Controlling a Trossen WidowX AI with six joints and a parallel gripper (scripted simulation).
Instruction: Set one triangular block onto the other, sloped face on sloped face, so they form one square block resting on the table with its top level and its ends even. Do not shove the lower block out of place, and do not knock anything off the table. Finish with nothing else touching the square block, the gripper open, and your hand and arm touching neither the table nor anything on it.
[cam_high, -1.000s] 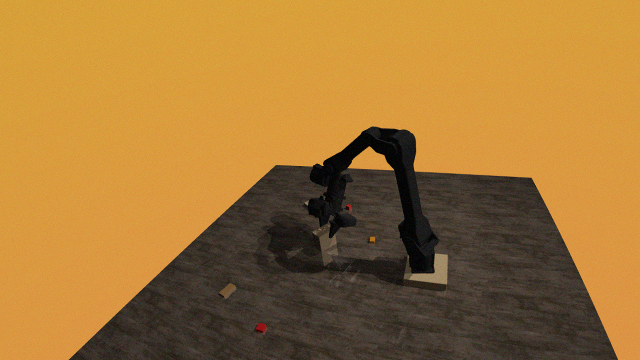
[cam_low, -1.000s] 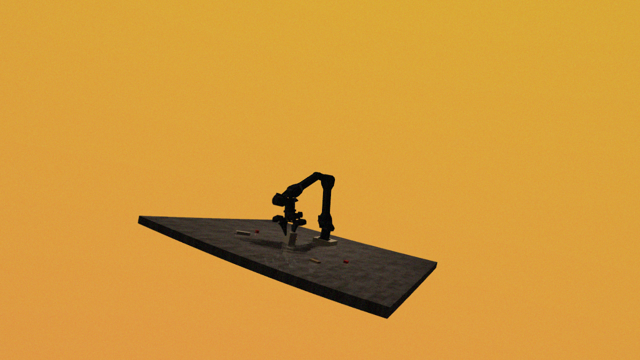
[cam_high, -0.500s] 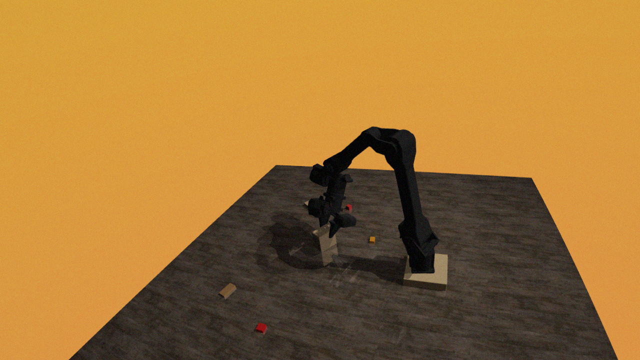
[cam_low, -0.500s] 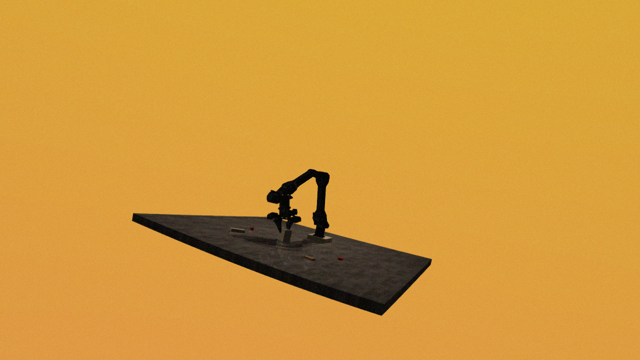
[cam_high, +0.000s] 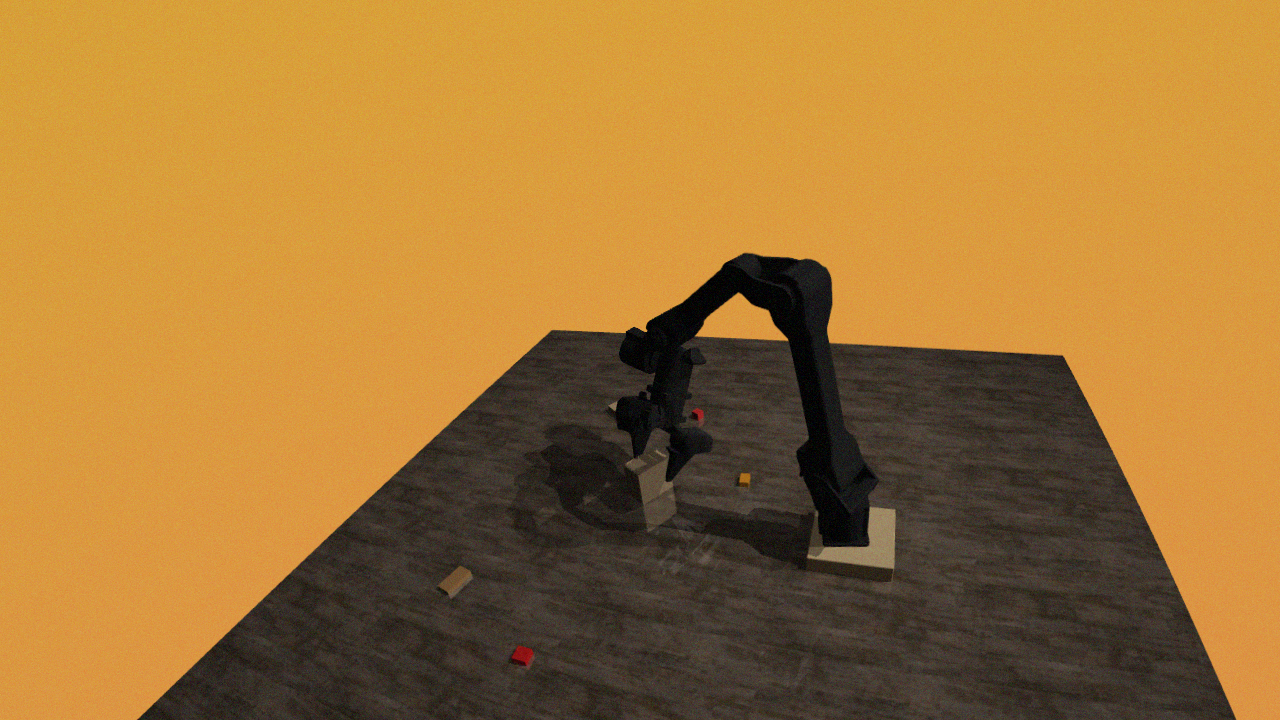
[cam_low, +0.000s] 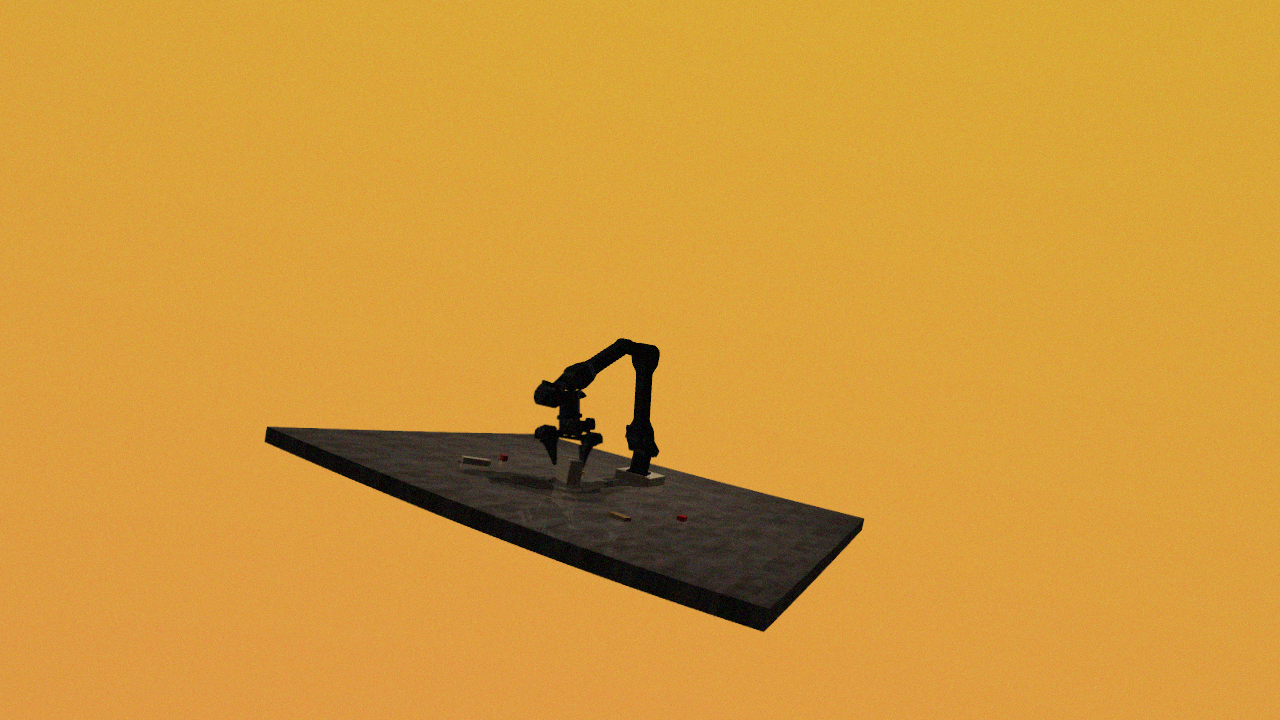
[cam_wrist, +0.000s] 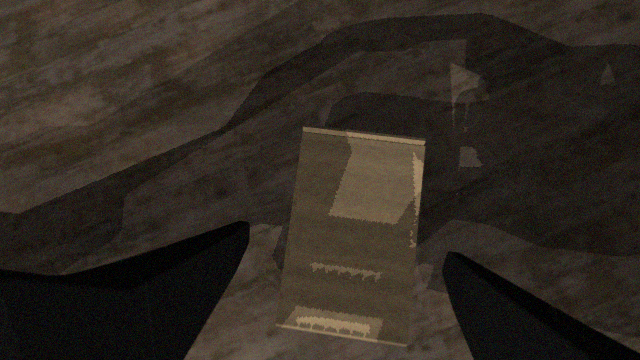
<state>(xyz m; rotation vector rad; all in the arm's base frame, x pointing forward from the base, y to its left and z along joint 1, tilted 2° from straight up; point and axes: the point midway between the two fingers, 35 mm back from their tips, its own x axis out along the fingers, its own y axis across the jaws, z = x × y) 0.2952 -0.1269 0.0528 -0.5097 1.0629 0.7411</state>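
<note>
The pale tan triangular block is 10 mm to the right of my gripper tip, 10 mm behind it and 10 mm above it. The rest, counted from my gripper tip: orange cube (150 mm behind, 30 mm below, 20 mm to the right); then pale bar (220 mm to the right, 110 mm ahead, 30 mm below).
</note>
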